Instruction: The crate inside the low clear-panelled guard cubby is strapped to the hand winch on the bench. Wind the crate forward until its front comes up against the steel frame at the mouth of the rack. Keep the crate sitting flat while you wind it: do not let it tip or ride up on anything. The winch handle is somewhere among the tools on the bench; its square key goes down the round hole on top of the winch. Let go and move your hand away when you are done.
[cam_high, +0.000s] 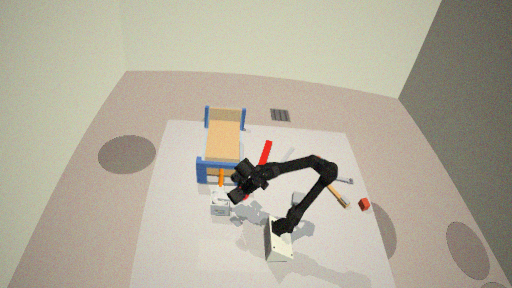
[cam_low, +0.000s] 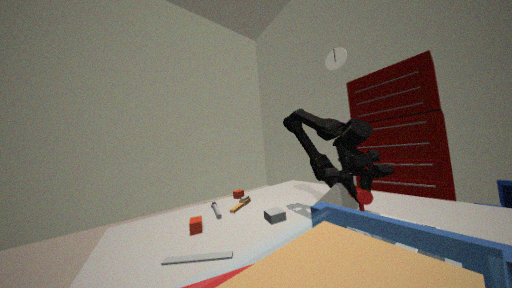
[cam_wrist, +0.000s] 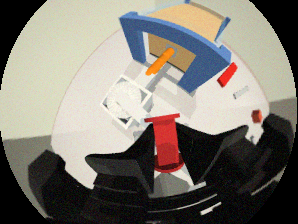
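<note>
Now: gripper tip 30 mm to the right of the winch handle, 30 mm above it and 10 mm past it. Round my gripper tip: red knob (10 mm to the right, 10 mm behind); blue frame (150 mm ahead, 100 mm to the left, 20 mm below); grey winch (100 mm below, 80 mm to the left, 20 mm behind).
</note>
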